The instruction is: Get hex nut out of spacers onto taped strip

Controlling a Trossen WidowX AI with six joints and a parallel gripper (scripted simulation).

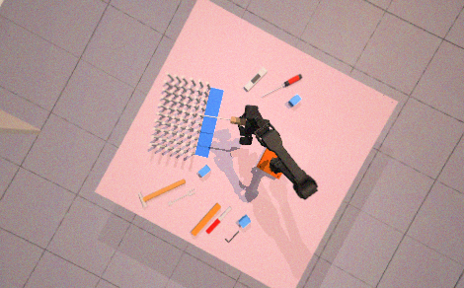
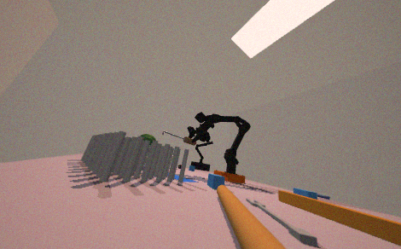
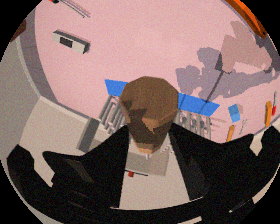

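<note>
Right now my gripper tip is 17 cm short of the blue taped strip, 4 cm to the right of it and 20 cm above it. The rest, counted from my gripper tip: metal wrench 18 cm ahead, 52 cm to the left, 19 cm below; orange bar 59 cm to the left, 18 cm below; black hook tool 17 cm behind, 65 cm to the left, 19 cm below.
</note>
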